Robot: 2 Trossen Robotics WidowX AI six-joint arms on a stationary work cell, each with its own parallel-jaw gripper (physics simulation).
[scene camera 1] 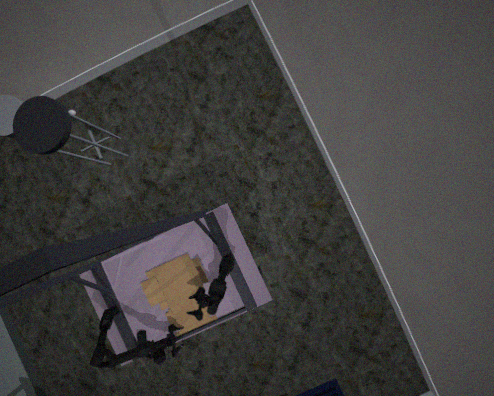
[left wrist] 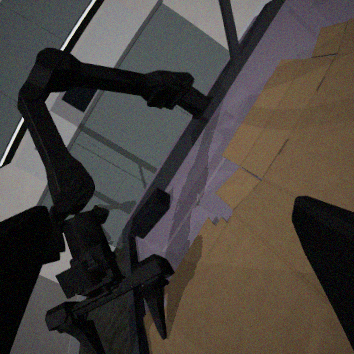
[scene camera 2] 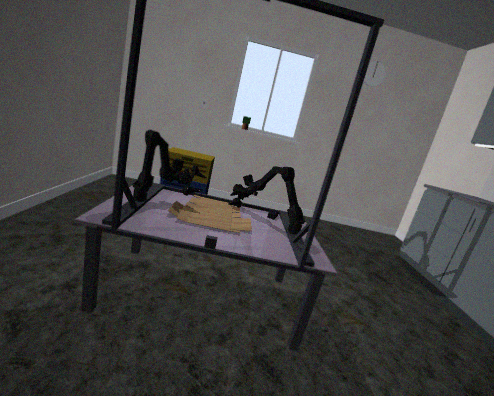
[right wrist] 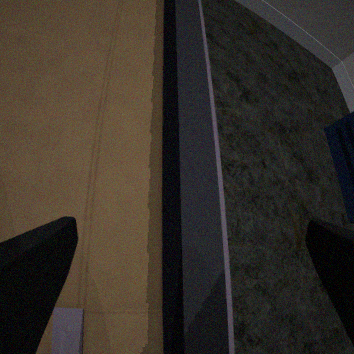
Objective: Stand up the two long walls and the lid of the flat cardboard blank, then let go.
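Where they show: left gripper, fingertip midpoint: (scene camera 1: 187, 305) (left wrist: 172, 213) (scene camera 2: 203, 184); right gripper, fingertip midpoint: (scene camera 1: 185, 335) (left wrist: 134, 353) (scene camera 2: 229, 199) (right wrist: 194, 231); left arm's base at its link origin: (scene camera 1: 228, 258) (scene camera 2: 139, 199); right arm's base at its link origin: (scene camera 1: 114, 310) (left wrist: 202, 107) (scene camera 2: 293, 232).
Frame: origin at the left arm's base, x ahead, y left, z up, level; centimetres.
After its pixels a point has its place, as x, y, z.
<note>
The orange-brown cardboard blank (scene camera 1: 172, 280) @(43.9, -2.2, -1.7) (scene camera 2: 210, 215) @(41.3, 3.9, -1.8) (left wrist: 260, 270) @(43.7, 16.3, -0.8) (right wrist: 50, 125) @(46.4, 30.7, -1.7) lies flat on the lavender table (scene camera 1: 130, 270) @(69.4, -21.4, -1.9) (scene camera 2: 270, 245) @(75.7, -20.5, -1.9), with fold lines and slots showing. Its walls and lid are not upright. My left gripper (scene camera 1: 190, 305) @(33.0, 12.8, 13.5) (scene camera 2: 196, 184) @(33.0, 12.8, 13.5) (left wrist: 172, 213) @(33.0, 12.8, 13.5) is open and empty above the blank, near its end at the left in scene camera 2. My right gripper (scene camera 1: 180, 337) @(50.8, 36.2, 0.7) (scene camera 2: 232, 196) @(50.8, 36.2, 0.7) (left wrist: 132, 345) @(50.8, 36.2, 0.7) (right wrist: 194, 231) @(50.8, 36.2, 0.7) is open and empty at the blank's edge by the dark rail. In its wrist view one finger is over the cardboard and the other is beyond the table edge.
A dark rail (right wrist: 171, 150) @(46.8, 36.0, -0.6) runs along the table edge beside the blank. Black frame posts (scene camera 2: 131, 100) @(4.0, -36.2, 53.1) (scene camera 2: 342, 140) @(88.6, -38.0, 57.0) rise at both table ends. A small dark block (scene camera 2: 211, 242) @(46.0, -38.0, 1.7) sits at the front edge. A yellow and blue cabinet (scene camera 2: 197, 161) stands behind the table.
</note>
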